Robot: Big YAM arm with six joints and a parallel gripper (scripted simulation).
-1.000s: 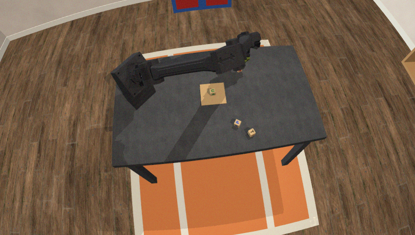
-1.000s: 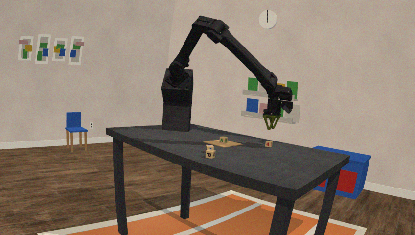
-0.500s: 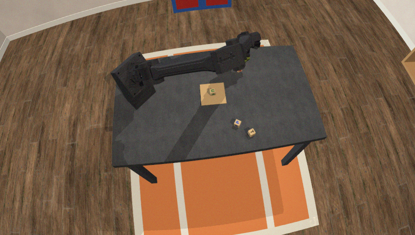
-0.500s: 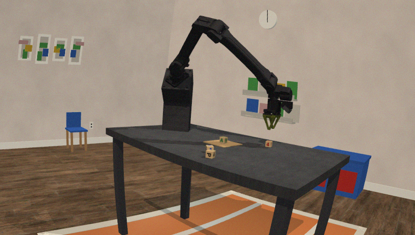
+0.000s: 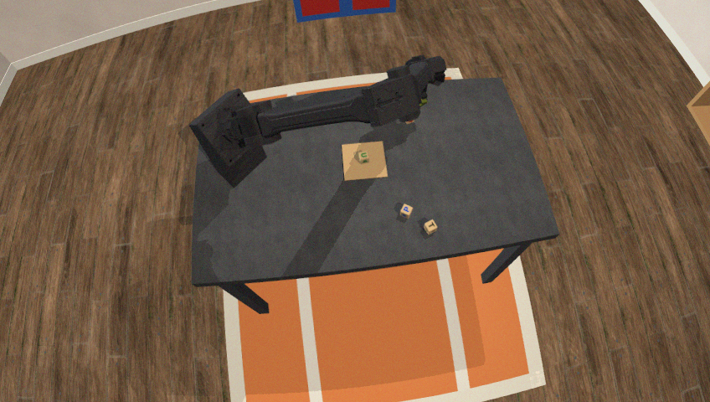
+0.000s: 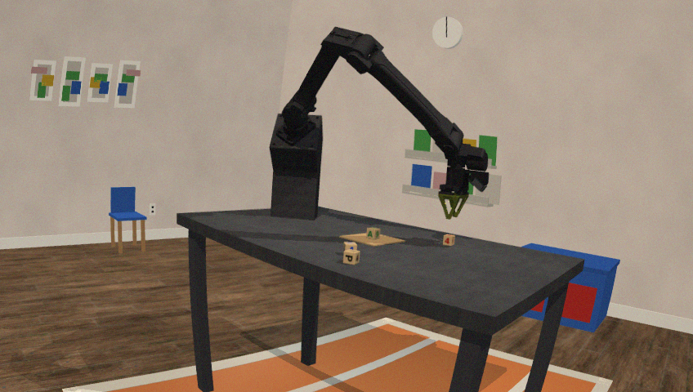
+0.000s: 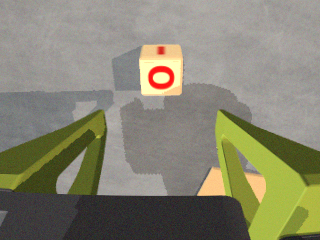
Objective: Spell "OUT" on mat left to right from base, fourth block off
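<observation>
Right now my hand is 8 cm above the O block. The rest, counted from my hand: green-lettered block (22 cm behind, 9 cm to the right, 7 cm below); then P block (32 cm to the right, 17 cm behind, 8 cm below); then tan mat (22 cm behind, 9 cm to the right, 9 cm below).
</observation>
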